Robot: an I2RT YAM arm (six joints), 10 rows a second.
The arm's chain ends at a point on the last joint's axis. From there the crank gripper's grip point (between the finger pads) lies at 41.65 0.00 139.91 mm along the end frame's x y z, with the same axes.
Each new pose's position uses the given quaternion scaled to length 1; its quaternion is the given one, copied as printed.
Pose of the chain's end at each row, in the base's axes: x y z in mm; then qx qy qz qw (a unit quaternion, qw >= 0):
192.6 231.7 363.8 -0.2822 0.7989 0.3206 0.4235
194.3 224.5 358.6 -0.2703 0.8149 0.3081 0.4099
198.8 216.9 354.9 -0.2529 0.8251 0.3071 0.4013
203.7 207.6 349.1 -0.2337 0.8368 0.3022 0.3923
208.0 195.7 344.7 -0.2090 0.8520 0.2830 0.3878
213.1 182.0 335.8 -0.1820 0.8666 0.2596 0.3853
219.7 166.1 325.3 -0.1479 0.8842 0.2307 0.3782
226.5 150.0 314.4 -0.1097 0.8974 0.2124 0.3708
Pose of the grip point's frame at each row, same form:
241.9 329.3 267.1 -0.2822 0.7989 0.3206 0.4235
242.9 317.9 257.5 -0.2703 0.8149 0.3081 0.4099
246.8 309.1 252.4 -0.2529 0.8251 0.3071 0.4013
251.5 297.6 244.6 -0.2337 0.8368 0.3022 0.3923
258.4 280.2 236.8 -0.2090 0.8520 0.2830 0.3878
266.8 259.8 224.5 -0.1820 0.8666 0.2596 0.3853
275.8 235.2 209.6 -0.1479 0.8842 0.2307 0.3782
283.9 213.1 195.9 -0.1097 0.8974 0.2124 0.3708

